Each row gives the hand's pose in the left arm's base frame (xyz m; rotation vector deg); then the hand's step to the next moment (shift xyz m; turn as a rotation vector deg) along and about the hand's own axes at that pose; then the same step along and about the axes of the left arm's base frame.
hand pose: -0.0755 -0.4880 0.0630 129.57 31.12 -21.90
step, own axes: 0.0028 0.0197 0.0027 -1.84 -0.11 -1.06
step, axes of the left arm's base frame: 0.0118 -0.0134 0.0091 -1.54 0.37 1.42
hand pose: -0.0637 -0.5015 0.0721 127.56 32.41 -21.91
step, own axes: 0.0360 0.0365 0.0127 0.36 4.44 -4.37
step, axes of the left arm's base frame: 0.0483 -0.0213 -0.0012 2.96 0.82 5.43
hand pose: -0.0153 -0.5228 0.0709 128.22 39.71 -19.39
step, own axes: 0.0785 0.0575 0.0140 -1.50 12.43 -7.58
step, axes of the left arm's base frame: 0.0969 -0.0135 -0.0099 6.12 -2.06 13.13
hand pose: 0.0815 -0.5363 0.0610 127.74 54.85 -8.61
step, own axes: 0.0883 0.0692 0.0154 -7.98 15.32 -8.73
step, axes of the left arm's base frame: 0.1128 0.0090 -0.0046 3.22 -6.58 17.91
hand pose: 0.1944 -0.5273 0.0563 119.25 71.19 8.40
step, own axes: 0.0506 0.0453 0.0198 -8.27 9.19 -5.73
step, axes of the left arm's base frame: 0.0685 0.0175 0.0007 -0.14 -6.52 11.97
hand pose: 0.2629 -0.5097 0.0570 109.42 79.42 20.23
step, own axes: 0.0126 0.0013 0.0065 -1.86 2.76 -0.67
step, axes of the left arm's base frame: 0.0096 0.0086 -0.0060 0.83 -1.81 2.75
